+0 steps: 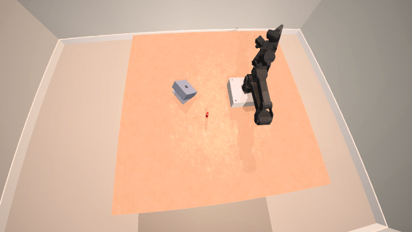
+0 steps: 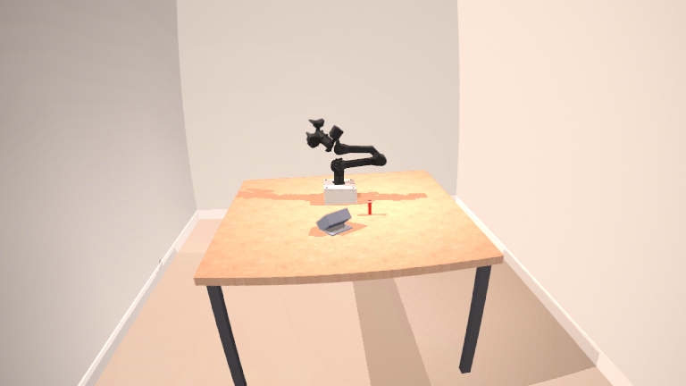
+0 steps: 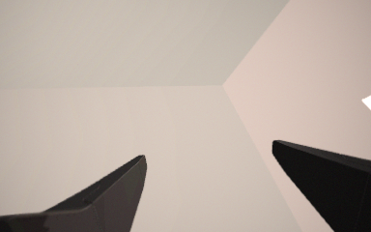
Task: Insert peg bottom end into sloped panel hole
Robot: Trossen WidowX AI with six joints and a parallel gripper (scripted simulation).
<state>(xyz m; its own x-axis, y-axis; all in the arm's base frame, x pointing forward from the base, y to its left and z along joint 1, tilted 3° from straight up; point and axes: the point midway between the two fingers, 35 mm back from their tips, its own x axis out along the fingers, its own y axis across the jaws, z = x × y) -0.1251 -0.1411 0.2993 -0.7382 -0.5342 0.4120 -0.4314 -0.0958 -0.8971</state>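
Now: gripper tip 45 cm short of the red peg, 36 cm above it and 23 cm to the right of it. Round my gripper tip: grey sloped panel: 55 cm ahead, 37 cm below, 1 cm to the left.
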